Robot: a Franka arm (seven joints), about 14 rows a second.
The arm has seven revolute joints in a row. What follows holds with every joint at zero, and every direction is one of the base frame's. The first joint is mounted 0.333 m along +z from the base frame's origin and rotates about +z. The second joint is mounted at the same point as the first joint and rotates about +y. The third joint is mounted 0.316 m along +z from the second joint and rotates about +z. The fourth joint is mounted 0.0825 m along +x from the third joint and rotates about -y. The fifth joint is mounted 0.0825 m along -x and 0.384 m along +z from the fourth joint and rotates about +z. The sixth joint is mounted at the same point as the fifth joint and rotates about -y. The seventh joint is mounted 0.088 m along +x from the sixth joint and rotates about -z. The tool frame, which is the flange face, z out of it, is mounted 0.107 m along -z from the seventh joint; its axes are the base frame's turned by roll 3.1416, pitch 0 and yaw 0 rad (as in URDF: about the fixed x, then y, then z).
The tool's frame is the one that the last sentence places.
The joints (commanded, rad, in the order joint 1, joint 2, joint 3, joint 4, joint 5, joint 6, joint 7), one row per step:
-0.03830, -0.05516, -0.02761, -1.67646, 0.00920, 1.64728, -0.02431
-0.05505, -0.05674, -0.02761, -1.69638, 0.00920, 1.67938, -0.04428
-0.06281, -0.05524, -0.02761, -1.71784, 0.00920, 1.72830, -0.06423
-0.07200, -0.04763, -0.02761, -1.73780, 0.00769, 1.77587, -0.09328
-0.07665, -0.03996, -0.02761, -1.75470, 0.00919, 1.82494, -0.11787
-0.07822, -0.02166, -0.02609, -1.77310, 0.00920, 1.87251, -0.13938
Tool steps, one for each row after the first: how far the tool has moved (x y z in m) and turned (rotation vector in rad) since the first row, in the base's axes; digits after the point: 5 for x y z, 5 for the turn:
0.00134, -0.00927, -0.00576, -0.00166, -0.01389, 0.00289
0.00527, -0.01391, -0.01237, -0.00501, -0.03986, 0.01457
0.01034, -0.01960, -0.02172, -0.01062, -0.05969, 0.03413
0.01568, -0.02262, -0.02946, -0.01416, -0.08421, 0.05329
0.02322, -0.02335, -0.04410, -0.01778, -0.09495, 0.07424

